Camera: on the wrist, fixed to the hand. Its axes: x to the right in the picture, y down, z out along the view.
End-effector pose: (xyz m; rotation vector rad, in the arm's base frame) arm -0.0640 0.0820 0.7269 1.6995 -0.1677 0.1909
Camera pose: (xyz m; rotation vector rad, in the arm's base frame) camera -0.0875 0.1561 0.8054 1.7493 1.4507 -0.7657
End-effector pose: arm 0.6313 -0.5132 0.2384 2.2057 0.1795 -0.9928
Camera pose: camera 0.7060 -0.5102 0.3197 -1.7943 -1.6883 1.1727
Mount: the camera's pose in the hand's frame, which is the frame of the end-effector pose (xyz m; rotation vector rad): -0.0055 0.0709 -0.0845 0.4428 0.2580 -1.5655
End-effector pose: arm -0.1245 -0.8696 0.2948 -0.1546 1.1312 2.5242
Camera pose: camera -0.1502 -0.9769 0.2889 -0.8497 0.9576 0.8738
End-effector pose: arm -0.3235 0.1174 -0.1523 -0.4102 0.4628 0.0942
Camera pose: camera -0.3762 0.1480 -0.2444 -0.2536 0.2960 -1.5638
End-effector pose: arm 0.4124 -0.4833 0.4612 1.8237 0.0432 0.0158
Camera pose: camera 0.4056 -0.4195 0.5511 1.7423 1.7193 -0.9060
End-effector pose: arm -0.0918 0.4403 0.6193 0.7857 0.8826 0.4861
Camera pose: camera -0.1692 0.5151 0.6439 0.2199 1.5693 -1.0376
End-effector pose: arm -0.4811 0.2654 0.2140 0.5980 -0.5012 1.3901
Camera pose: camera -0.5539 0.3222 0.1533 0.8438 0.4946 0.0247
